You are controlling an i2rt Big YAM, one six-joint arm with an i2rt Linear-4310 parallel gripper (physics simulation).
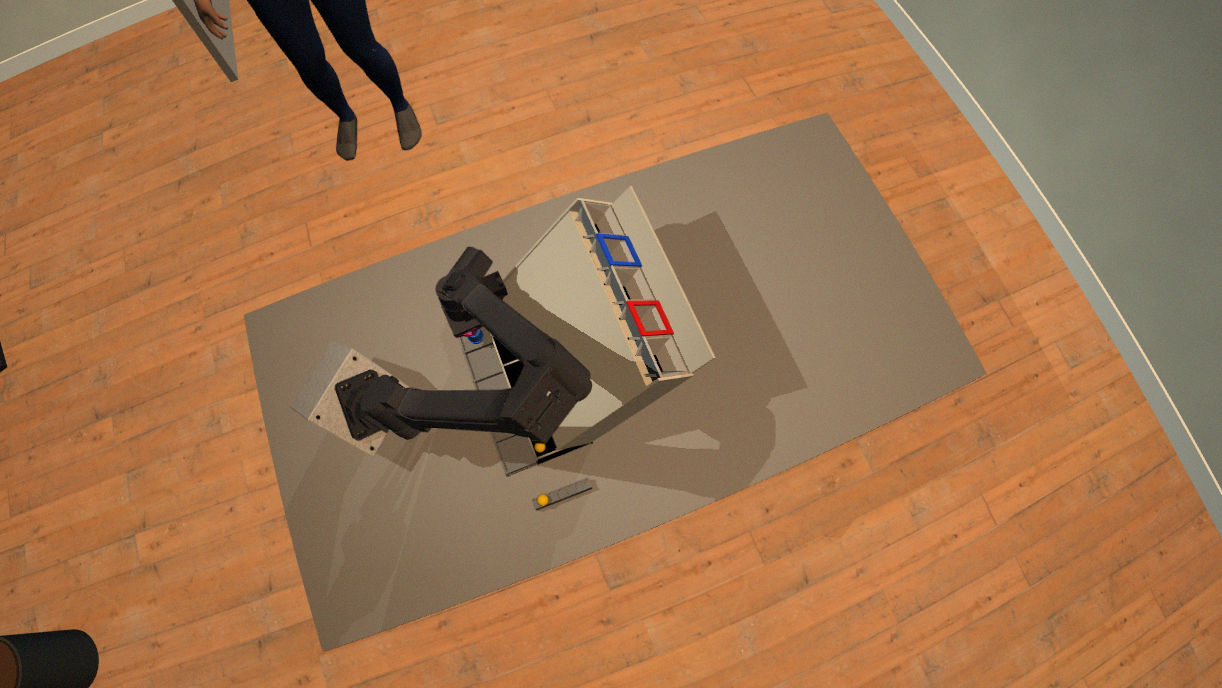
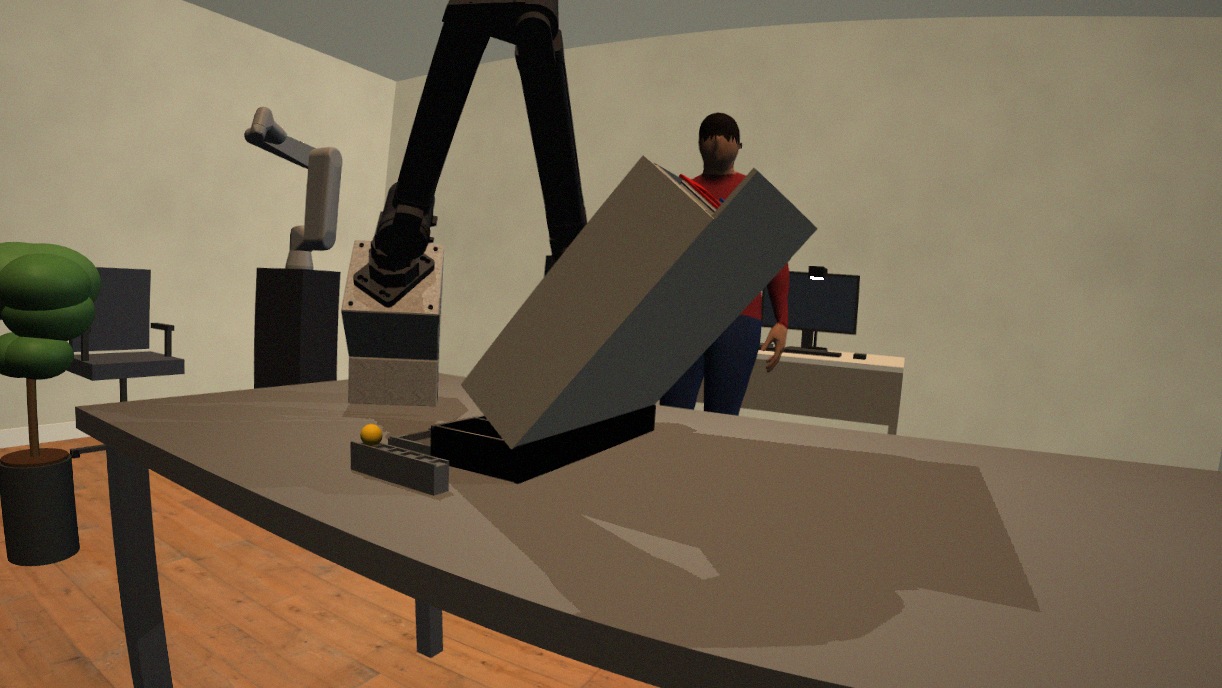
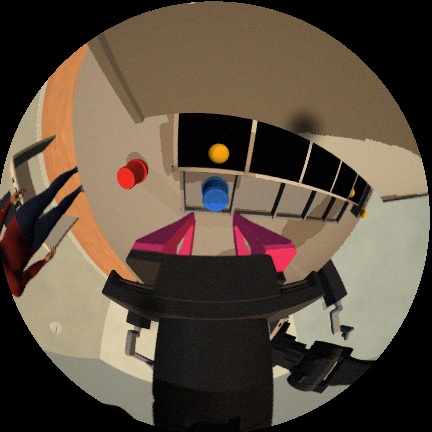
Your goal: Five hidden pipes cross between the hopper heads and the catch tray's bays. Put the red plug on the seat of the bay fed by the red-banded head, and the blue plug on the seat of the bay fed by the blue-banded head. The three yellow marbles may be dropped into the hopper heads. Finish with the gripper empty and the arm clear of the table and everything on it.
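Frame: origin at the arm's base, x down, y back, z left, level; metres.
Where they show: gripper, fingertip midpoint: (image 1: 468,327) (image 3: 213,216); arm's base at its link origin: (image 1: 363,404) (image 2: 394,275).
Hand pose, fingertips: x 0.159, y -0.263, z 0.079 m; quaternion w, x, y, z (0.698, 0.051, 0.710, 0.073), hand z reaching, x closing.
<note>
Each offset is from my fingertips to the top centre of the thing. "spot": to the spot under its first point.
My gripper (image 3: 213,216) is partly open and empty, its pink fingertips apart, close to the blue plug. The blue plug @[dx +0.024, dy -0.005, dz -0.003 m] (image 3: 215,196) (image 1: 475,337) stands upright in the small seat compartment at one end of the catch tray @[spot: dx +0.024, dy -0.063, dz -0.050 m] (image 3: 251,145). A yellow marble @[dx +0.037, dy -0.055, dz -0.016 m] (image 3: 218,153) lies in the dark bay beside it. Another marble @[dx +0.037, dy +0.023, dz -0.309 m] (image 1: 539,446) (image 3: 352,193) lies in the bay at the tray's other end. A third marble @[dx +0.014, dy +0.084, dz -0.411 m] (image 1: 543,499) (image 2: 371,434) (image 3: 363,214) sits on the slotted holder. The red plug @[dx +0.030, dy -0.059, dz +0.105 m] (image 3: 132,174) stands on the table outside the tray. The blue band @[spot: dx -0.255, dy -0.297, dz -0.185 m] (image 1: 625,264) and red band @[spot: dx -0.256, dy -0.258, dz -0.329 m] (image 1: 656,333) frame two hopper heads.
The tall slanted pipe housing @[spot: dx -0.137, dy -0.155, dz -0.394 m] (image 2: 590,299) leans over the tray, its hopper heads at the raised end. The grey slotted holder @[dx +0.036, dy +0.043, dz -0.422 m] (image 1: 572,491) (image 2: 399,469) lies beside the tray's far end. The arm's base block (image 2: 393,380) stands behind. A person (image 2: 720,153) stands beyond the table.
</note>
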